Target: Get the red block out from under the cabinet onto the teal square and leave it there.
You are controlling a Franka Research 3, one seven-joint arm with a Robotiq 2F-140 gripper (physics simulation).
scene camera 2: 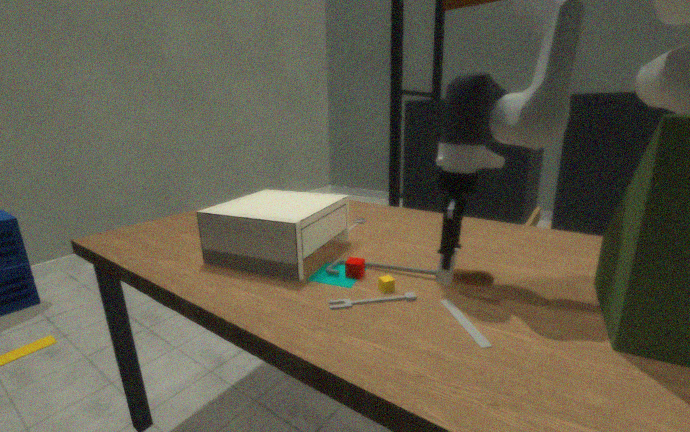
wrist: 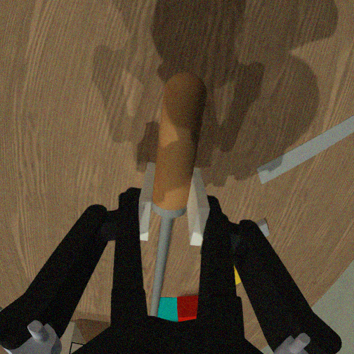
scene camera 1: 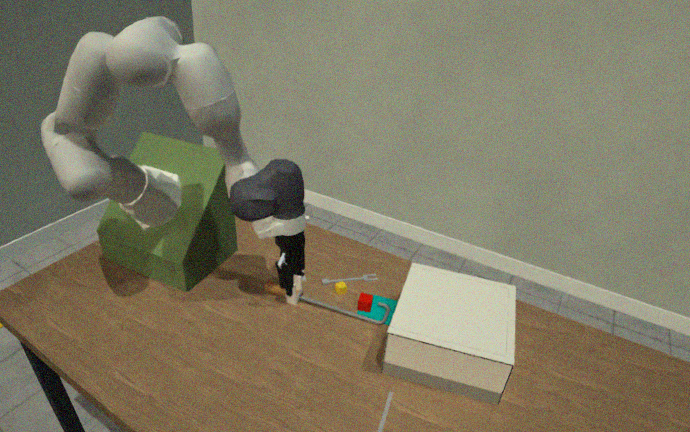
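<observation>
The red block (scene camera 1: 365,302) (scene camera 2: 354,267) (wrist: 187,306) sits at the arm-side edge of the teal square (scene camera 1: 374,312) (scene camera 2: 336,281) (wrist: 167,307), partly over it; whether it overhangs is hard to tell. It is out in front of the white cabinet (scene camera 1: 458,315) (scene camera 2: 249,239). My gripper (scene camera 1: 294,295) (scene camera 2: 445,274) (wrist: 171,180) is shut on a hooked tool (scene camera 1: 341,309) (scene camera 2: 402,268) (wrist: 162,260), at the front end of its brown handle (wrist: 180,145). The tool's grey rod runs past the block, and its hook curls over the teal square on the block's cabinet side, apart from the block in scene camera 1.
A yellow block (scene camera 1: 340,288) (scene camera 2: 386,283) (wrist: 237,275) and a grey wrench (scene camera 1: 348,279) (scene camera 2: 376,300) lie beside the teal square. A flat grey strip (scene camera 2: 465,323) (wrist: 310,150) lies near the gripper. A large green block (scene camera 1: 203,203) (scene camera 2: 646,244) stands by the arm.
</observation>
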